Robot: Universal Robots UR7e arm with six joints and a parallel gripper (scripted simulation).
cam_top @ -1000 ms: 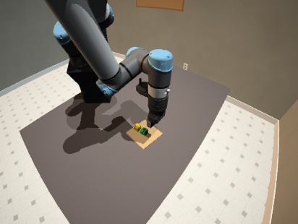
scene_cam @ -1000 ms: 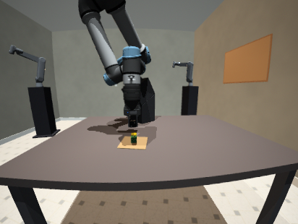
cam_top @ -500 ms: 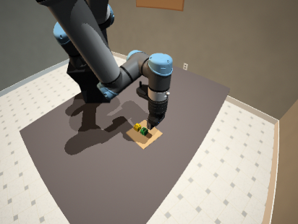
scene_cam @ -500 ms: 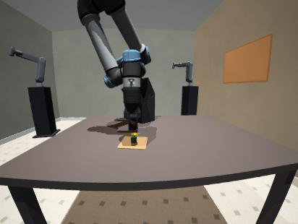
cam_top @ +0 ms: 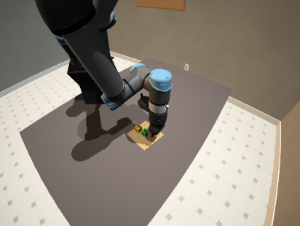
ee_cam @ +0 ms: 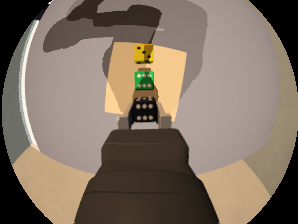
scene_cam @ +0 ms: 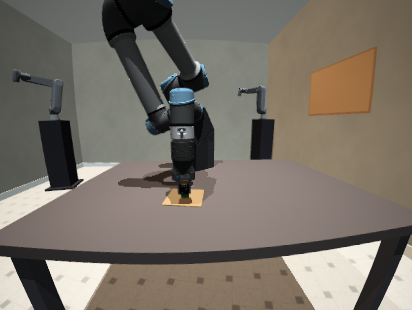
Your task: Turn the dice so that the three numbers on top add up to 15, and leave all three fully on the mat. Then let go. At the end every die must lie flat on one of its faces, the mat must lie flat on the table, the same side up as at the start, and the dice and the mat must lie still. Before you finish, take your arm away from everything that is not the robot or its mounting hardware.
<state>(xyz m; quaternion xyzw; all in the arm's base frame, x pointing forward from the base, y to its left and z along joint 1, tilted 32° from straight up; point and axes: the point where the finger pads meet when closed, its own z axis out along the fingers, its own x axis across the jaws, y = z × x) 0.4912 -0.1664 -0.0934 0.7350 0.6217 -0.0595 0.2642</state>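
My gripper is now 4 cm past the green die, 4 cm above it and 1 cm to the right of it. The rest, counted from my hand: black die: right at my hand; yellow die: 9 cm behind, 4 cm below, 2 cm to the left; tan mat: 5 cm below, 4 cm behind, 1 cm to the left.
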